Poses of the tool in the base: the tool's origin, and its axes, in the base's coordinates. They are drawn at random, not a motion.
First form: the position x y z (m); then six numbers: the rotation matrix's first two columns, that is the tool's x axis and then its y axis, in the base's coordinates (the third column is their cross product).
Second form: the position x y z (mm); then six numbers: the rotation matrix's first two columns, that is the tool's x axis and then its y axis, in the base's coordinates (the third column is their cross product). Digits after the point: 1 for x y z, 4 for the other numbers.
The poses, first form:
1: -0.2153, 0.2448, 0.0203, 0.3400, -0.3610, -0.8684, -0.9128, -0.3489, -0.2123
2: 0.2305, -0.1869, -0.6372, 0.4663, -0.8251, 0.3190, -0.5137, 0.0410, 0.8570
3: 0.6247, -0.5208, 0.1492, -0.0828, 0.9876, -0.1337, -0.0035, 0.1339, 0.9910
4: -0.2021, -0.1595, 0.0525, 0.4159, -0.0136, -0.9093, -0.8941, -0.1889, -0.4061
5: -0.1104, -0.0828, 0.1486, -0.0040, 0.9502, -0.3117, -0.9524, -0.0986, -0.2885
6: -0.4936, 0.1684, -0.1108, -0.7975, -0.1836, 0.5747, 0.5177, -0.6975, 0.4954
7: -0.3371, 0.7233, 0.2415, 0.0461, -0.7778, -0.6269, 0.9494, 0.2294, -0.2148
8: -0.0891, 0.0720, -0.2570, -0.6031, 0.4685, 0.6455, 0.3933, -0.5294, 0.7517
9: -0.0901, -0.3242, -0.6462, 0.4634, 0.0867, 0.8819, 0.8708, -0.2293, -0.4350
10: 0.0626, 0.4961, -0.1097, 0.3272, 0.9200, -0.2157, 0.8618, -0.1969, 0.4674
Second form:
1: -215.3, 244.8, 20.3, 0.3400, -0.3610, -0.8684, -0.9128, -0.3489, -0.2123
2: 230.5, -186.9, -637.2, 0.4663, -0.8251, 0.3190, -0.5137, 0.0410, 0.8570
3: 624.7, -520.8, 149.2, -0.0828, 0.9876, -0.1337, -0.0035, 0.1339, 0.9910
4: -202.1, -159.5, 52.5, 0.4159, -0.0136, -0.9093, -0.8941, -0.1889, -0.4061
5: -110.4, -82.8, 148.6, -0.0040, 0.9502, -0.3117, -0.9524, -0.0986, -0.2885
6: -493.6, 168.4, -110.8, -0.7975, -0.1836, 0.5747, 0.5177, -0.6975, 0.4954
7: -337.1, 723.3, 241.5, 0.0461, -0.7778, -0.6269, 0.9494, 0.2294, -0.2148
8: -89.1, 72.0, -257.0, -0.6031, 0.4685, 0.6455, 0.3933, -0.5294, 0.7517
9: -90.1, -324.2, -646.2, 0.4634, 0.0867, 0.8819, 0.8708, -0.2293, -0.4350
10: 62.6, 496.1, -109.7, 0.3272, 0.9200, -0.2157, 0.8618, -0.1969, 0.4674
